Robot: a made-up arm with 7 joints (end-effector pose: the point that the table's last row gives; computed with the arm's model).
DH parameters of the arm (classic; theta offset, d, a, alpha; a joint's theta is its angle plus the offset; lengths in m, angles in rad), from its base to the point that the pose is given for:
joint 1: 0 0.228 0 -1.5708
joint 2: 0 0 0 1.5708
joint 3: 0 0.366 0.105 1.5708
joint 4: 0 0 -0.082 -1.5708
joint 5: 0 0.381 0 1.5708
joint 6: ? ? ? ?
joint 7: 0 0 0 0
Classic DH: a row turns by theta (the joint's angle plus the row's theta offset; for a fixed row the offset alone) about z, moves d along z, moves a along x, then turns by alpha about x.
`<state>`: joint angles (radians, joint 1 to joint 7).
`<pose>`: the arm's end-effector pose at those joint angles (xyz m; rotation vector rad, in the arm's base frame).
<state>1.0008 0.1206 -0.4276 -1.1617 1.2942 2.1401 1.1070</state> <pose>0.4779 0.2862 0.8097 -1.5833 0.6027 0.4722</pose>
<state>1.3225 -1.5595 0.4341 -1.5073 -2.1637 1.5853 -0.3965</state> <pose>-0.3512 -0.3972 0.7544 1.3589 -0.5555 1.8374</pose>
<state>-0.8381 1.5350 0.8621 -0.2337 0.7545 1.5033 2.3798</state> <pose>0.6492 -0.5584 0.1706 -0.0430 1.7132 1.4770</pose>
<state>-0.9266 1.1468 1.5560 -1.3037 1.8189 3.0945 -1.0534</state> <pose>0.6792 -0.1384 0.3537 -1.0608 1.0078 -0.6713</pose>
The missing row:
joint 6: 0 0 0.095 1.5708
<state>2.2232 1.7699 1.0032 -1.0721 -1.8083 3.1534 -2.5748</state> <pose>-0.6542 0.2049 -0.0305 2.5995 -0.0645 -1.3733</pose>
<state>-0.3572 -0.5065 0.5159 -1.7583 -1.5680 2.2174 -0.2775</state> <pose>0.3337 0.2283 0.7706 1.0899 0.5862 0.4840</pose>
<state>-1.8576 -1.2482 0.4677 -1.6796 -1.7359 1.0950 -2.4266</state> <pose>0.2734 0.1422 0.8632 -1.9155 0.8655 2.2401</pose>
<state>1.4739 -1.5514 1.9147 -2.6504 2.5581 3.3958 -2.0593</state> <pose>-0.2828 -0.0272 0.1830 0.0214 -2.0199 -2.0208</pose>
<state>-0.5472 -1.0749 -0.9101 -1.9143 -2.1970 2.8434 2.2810</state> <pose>-0.2254 -0.2718 0.6703 0.2879 -1.5764 1.9779</pose>
